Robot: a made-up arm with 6 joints. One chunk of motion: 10 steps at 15 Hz.
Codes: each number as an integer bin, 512 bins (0 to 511) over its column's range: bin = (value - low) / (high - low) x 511, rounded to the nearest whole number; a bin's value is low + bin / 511 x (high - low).
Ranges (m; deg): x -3..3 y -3..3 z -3..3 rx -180..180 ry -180..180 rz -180..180
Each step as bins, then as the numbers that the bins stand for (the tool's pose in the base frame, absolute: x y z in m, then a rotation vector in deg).
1 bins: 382 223 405 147 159 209
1 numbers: 1.4853 -0.3816 1.7554 -76.44 -67.98 -32.76
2 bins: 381 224 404 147 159 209
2 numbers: 1.4736 -0.3699 1.7436 -76.44 -67.98 -32.76
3 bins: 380 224 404 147 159 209
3 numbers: 1.4618 -0.3699 1.7436 -76.44 -67.98 -32.76
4 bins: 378 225 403 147 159 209
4 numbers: 1.4384 -0.3581 1.7319 -76.44 -67.98 -32.76
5 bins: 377 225 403 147 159 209
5 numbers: 1.4266 -0.3581 1.7319 -76.44 -67.98 -32.76
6 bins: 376 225 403 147 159 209
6 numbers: 1.4149 -0.3581 1.7319 -76.44 -67.98 -32.76
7 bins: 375 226 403 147 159 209
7 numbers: 1.4031 -0.3464 1.7319 -76.44 -67.98 -32.76
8 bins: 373 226 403 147 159 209
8 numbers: 1.3796 -0.3464 1.7319 -76.44 -67.98 -32.76
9 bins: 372 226 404 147 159 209
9 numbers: 1.3679 -0.3464 1.7436 -76.44 -67.98 -32.76
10 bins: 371 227 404 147 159 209
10 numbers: 1.3562 -0.3346 1.7436 -76.44 -67.98 -32.76
